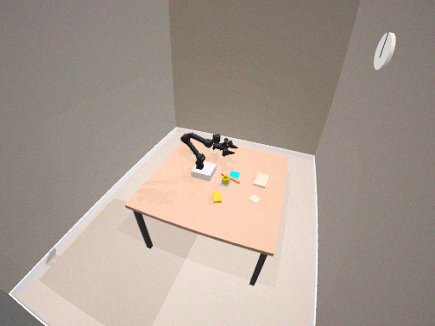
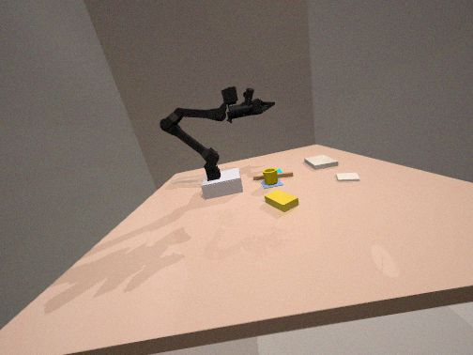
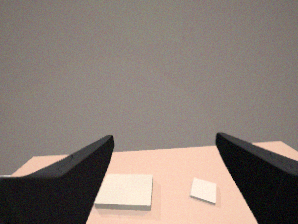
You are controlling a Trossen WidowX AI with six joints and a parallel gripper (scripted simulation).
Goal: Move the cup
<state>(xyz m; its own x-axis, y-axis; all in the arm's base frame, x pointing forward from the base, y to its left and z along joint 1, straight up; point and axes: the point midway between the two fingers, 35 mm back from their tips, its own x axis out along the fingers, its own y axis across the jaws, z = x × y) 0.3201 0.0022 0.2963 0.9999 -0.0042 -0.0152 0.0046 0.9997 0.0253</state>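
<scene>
Right now the yellow cup is 34 cm below my gripper tip, 7 cm behind it and 4 cm to the right of it. From my gripper tip the other things lie so: wooden bar: 37 cm below, 4 cm to the left, 4 cm behind; light blue pad: 38 cm below, 7 cm behind, 4 cm to the right.
</scene>
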